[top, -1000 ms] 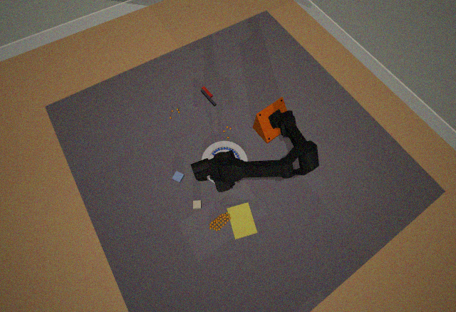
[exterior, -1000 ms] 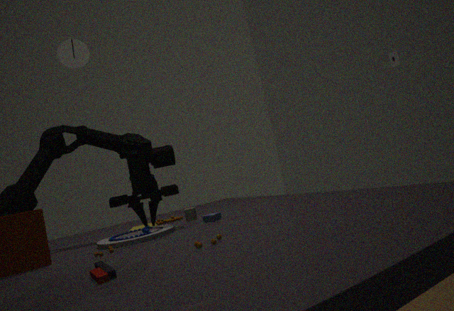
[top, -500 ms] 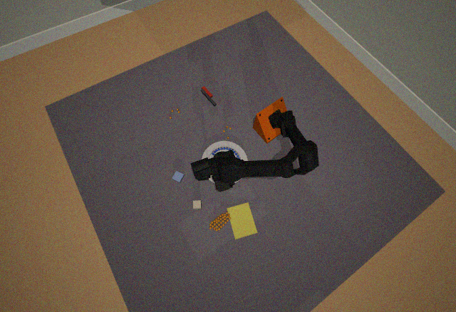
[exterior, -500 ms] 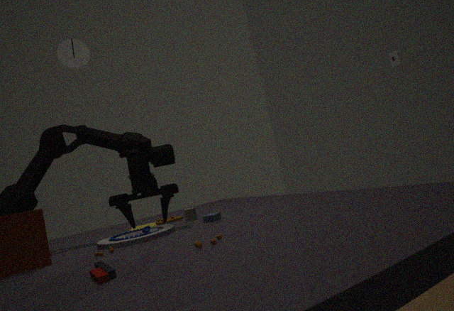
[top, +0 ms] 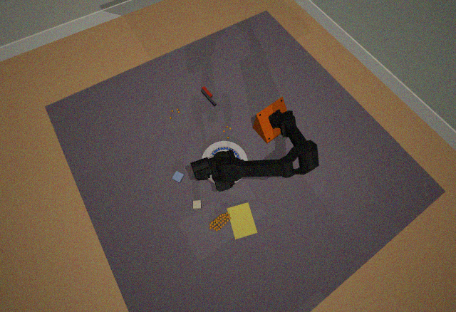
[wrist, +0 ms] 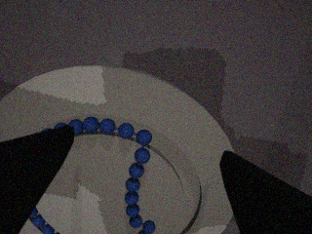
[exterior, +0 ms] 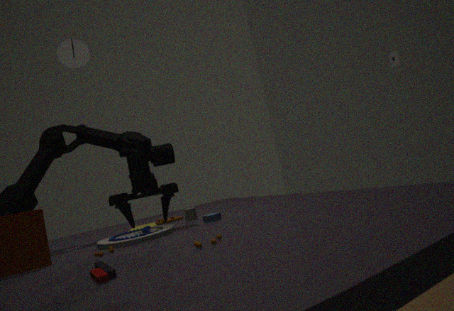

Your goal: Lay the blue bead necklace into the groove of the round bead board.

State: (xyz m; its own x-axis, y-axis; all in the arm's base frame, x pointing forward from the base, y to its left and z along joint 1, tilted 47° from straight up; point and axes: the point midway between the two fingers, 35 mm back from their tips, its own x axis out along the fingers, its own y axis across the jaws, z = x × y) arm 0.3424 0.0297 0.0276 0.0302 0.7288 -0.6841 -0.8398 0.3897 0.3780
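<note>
Now: gripper tip 50 mm past the round white bead board, 40 mm to the left of it and 10 mm above it. Also, from my gripper tip: cream cube: 140 mm ahead, 40 mm to the left; yellow sheet: 190 mm to the left, 40 mm ahead, 20 mm below; light blue cube: 140 mm ahead, 110 mm to the right, 10 mm below.
</note>
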